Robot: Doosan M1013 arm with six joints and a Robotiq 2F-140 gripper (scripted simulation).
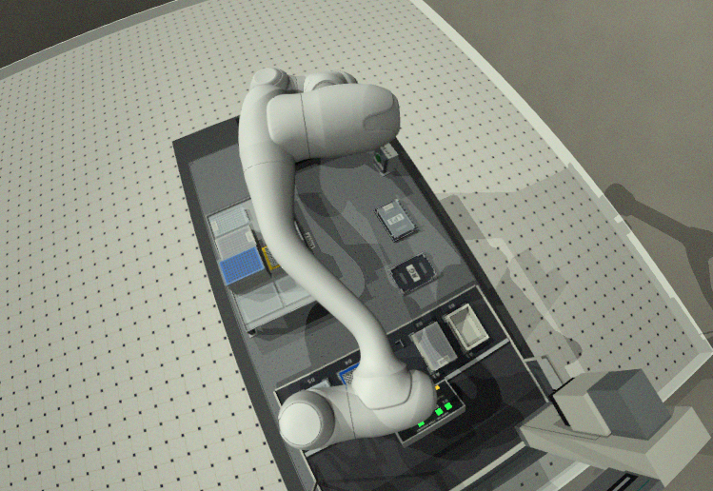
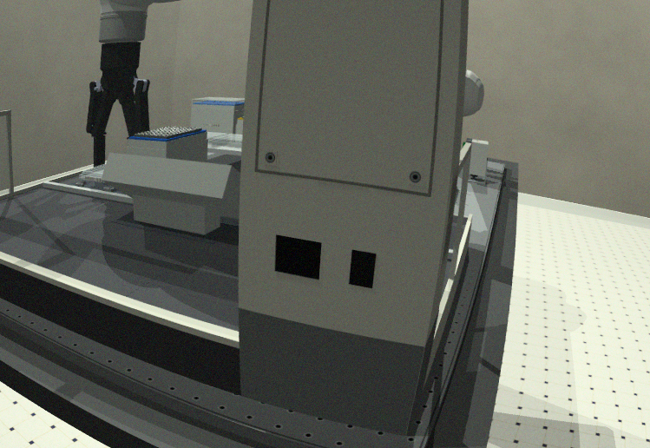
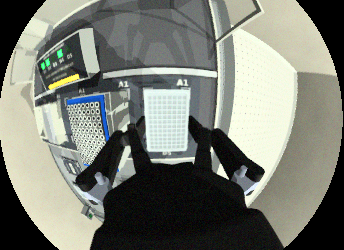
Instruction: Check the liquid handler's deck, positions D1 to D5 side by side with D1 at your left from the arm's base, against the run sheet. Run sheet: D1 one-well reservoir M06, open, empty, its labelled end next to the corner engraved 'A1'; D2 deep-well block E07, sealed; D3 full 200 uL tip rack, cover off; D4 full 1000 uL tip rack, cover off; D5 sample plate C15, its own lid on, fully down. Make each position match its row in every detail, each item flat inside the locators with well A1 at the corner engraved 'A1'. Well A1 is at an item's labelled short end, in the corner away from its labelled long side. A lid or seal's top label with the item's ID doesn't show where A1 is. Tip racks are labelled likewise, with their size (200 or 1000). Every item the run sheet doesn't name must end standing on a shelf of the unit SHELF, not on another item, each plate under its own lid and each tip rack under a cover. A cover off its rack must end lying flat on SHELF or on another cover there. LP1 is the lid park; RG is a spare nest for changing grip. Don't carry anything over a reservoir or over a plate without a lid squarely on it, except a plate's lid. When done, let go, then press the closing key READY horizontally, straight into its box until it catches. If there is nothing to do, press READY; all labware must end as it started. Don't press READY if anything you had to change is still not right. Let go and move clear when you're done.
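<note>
Now: hand 130 mm to the right of the blue-rimmed tip rack, 30 mm below it and 10 mm short of it. Round my hand: sealed deep-well block (370 mm to the left, 20 mm below, 10 mm ahead); then white well plate (20 mm below); then yellow-rimmed tip rack (470 mm behind, 110 mm to the left, 10 mm above).
</note>
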